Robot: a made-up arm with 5 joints. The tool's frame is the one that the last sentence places.
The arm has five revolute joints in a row. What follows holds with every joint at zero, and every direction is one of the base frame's.
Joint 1 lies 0.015 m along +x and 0.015 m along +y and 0.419 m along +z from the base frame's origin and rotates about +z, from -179.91 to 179.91 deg.
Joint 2 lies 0.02 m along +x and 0.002 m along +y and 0.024 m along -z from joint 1 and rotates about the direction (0, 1, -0.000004), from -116.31 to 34.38 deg.
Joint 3 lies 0.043 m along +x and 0.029 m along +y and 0.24 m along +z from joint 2 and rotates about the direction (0, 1, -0.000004), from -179.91 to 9.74 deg.
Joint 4 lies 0.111 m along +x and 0.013 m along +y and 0.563 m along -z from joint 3 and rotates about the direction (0, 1, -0.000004), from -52.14 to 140.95 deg.
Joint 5 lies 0.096 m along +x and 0.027 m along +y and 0.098 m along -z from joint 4 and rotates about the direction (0, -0.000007, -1), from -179.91 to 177.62 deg.
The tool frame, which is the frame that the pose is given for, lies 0.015 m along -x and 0.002 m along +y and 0.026 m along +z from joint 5; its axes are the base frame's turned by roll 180, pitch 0 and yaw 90 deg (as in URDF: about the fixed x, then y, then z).
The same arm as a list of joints. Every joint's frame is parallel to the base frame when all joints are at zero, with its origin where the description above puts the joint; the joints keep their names.
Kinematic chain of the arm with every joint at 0, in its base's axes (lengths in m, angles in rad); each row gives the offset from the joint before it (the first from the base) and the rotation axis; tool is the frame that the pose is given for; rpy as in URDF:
joint 1: xyz 0.015 0.015 0.419 axis +z
joint 2: xyz 0.02 0.002 -0.024 axis +y
joint 3: xyz 0.043 0.029 0.24 axis +y
joint 4: xyz 0.111 0.013 -0.563 axis +y
joint 5: xyz 0.096 0.027 -0.098 axis -z
tool: xyz -0.015 0.002 0.026 rpy 3.1416 0 1.5708
Joint limits (rad, base to tool): -3.14..3.14 -2.03..0.6 -3.14..0.17 -0.91..2.46 -3.14..3.1001

